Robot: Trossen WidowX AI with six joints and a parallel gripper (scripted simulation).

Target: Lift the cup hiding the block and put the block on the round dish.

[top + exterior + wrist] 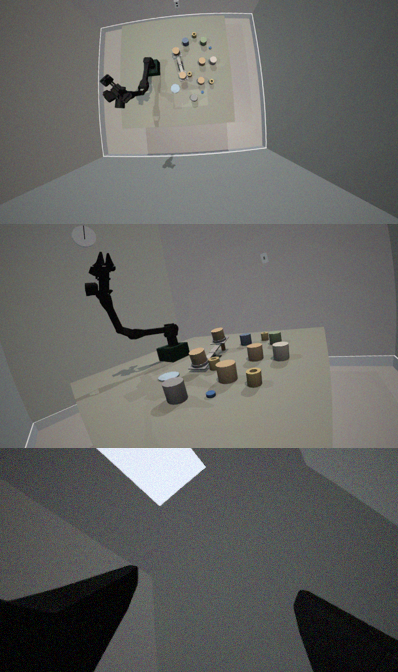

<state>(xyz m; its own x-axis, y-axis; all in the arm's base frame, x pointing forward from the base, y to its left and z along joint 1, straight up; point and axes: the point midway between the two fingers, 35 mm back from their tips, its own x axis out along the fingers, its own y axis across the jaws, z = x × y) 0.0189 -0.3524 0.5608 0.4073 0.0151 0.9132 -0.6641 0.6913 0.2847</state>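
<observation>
My gripper tip is 280 mm short of the grey block, 230 mm to the right of it and 640 mm above it. Round my gripper tip: balance 260 mm ahead, 360 mm to the left, 640 mm below; then pale blue round dish 190 mm ahead, 110 mm to the left, 680 mm below; then grey cylinder 370 mm ahead, 20 mm to the right, 640 mm below.
</observation>
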